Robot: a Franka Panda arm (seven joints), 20 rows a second.
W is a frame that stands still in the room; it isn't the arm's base.
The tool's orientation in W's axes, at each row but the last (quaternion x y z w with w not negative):
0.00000, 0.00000, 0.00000, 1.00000
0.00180, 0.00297, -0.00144, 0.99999
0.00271, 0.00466, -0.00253, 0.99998
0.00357, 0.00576, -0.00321, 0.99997
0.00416, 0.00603, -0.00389, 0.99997
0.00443, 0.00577, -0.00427, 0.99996
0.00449, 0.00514, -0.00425, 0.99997
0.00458, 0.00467, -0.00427, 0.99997
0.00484, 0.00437, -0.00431, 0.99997
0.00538, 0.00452, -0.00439, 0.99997
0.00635, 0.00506, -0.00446, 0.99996
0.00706, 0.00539, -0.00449, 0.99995
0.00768, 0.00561, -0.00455, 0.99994
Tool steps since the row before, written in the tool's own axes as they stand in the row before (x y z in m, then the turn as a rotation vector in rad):
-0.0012, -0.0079, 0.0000, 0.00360, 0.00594, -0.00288
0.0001, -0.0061, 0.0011, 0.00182, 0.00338, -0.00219
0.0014, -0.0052, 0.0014, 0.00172, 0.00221, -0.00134
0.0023, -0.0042, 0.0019, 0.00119, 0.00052, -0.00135
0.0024, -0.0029, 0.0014, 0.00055, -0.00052, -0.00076
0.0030, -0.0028, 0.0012, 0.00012, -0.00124, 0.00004
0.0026, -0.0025, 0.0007, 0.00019, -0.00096, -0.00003
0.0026, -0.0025, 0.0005, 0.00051, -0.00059, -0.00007
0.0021, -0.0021, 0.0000, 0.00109, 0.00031, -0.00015
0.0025, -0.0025, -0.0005, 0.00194, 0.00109, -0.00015
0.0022, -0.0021, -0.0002, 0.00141, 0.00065, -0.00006
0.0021, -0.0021, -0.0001, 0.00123, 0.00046, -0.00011
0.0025, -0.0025, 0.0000, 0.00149, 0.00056, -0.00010
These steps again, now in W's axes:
-0.0012, -0.0079, 0.0000, 0.00360, 0.00594, -0.00288
0.0001, -0.0061, 0.0011, 0.00182, 0.00338, -0.00219
0.0014, -0.0052, 0.0014, 0.00172, 0.00221, -0.00134
0.0023, -0.0042, 0.0018, 0.00118, 0.00052, -0.00136
0.0024, -0.0029, 0.0013, 0.00054, -0.00052, -0.00077
0.0030, -0.0028, 0.0011, 0.00011, -0.00124, 0.00003
0.0026, -0.0025, 0.0007, 0.00018, -0.00096, -0.00004
0.0026, -0.0025, 0.0005, 0.00050, -0.00059, -0.00008
0.0021, -0.0021, 0.0000, 0.00109, 0.00030, -0.00016
0.0025, -0.0025, -0.0005, 0.00195, 0.00107, -0.00016
0.0022, -0.0021, -0.0002, 0.00142, 0.00064, -0.00007
0.0021, -0.0021, -0.0002, 0.00123, 0.00045, -0.00012
0.0025, -0.0025, -0.0001, 0.00149, 0.00055, -0.00011

